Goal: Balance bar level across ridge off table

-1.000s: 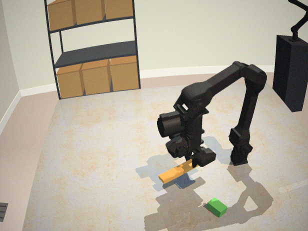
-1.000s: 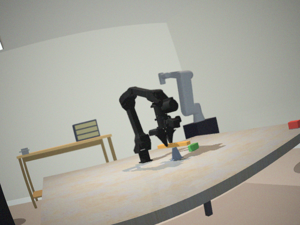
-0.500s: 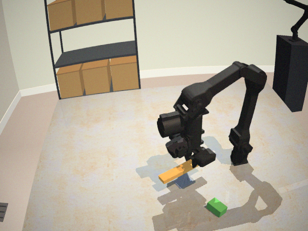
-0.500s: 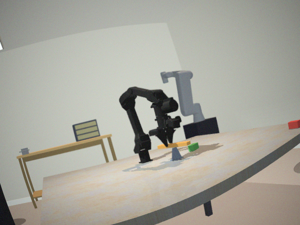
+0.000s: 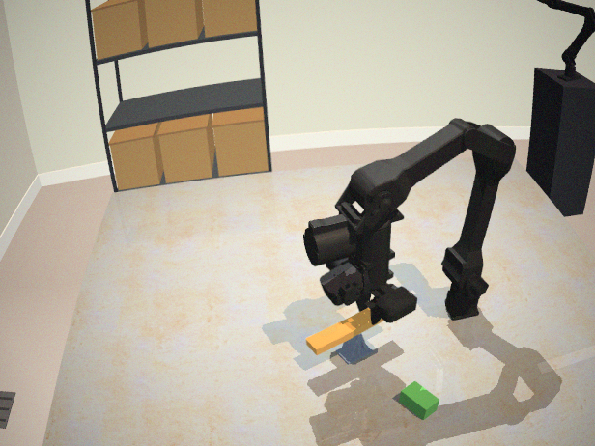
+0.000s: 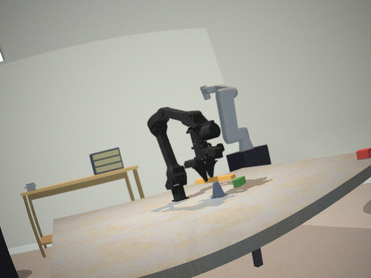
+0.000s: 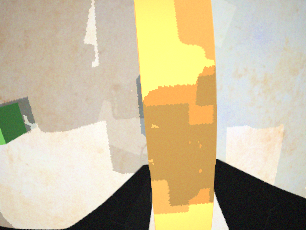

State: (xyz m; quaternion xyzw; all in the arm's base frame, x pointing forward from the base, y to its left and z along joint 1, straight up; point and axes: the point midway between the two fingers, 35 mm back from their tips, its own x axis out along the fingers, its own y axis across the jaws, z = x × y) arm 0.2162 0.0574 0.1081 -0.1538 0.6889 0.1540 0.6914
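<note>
The orange bar lies 3 cm ahead of my gripper tip and 1 cm to the left of it. Also, from my gripper tip: green block 18 cm to the left, 6 cm below, 6 cm behind; red block 52 cm ahead, 44 cm to the left, 6 cm below.
</note>
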